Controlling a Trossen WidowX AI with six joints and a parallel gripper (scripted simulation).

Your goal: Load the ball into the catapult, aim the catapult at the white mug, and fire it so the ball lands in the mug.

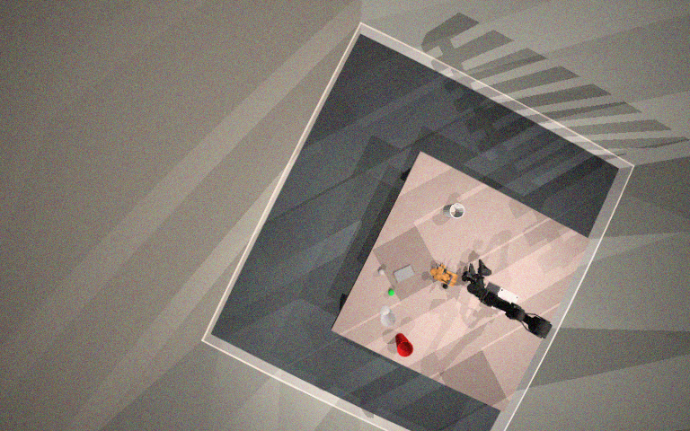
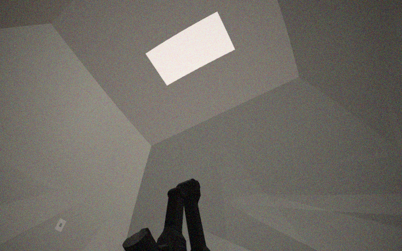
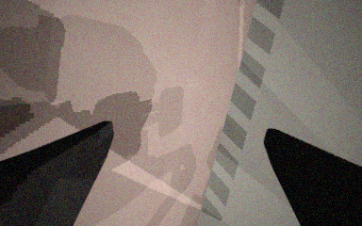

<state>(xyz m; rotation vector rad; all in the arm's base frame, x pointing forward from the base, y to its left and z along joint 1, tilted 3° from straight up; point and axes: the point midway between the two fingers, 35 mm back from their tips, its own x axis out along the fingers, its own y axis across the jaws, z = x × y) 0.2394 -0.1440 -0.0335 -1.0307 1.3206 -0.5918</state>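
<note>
The catapult frame lies 11 cm ahead of my gripper tip, 17 cm to the left of it and 1 cm above it. The rest, counted from my gripper tip: orange wooden catapult: 13 cm ahead, 15 cm to the left, 2 cm below; then white mug: 25 cm ahead, 23 cm to the right, 4 cm below; then dark ball: 7 cm ahead, 22 cm to the left, 6 cm below.
</note>
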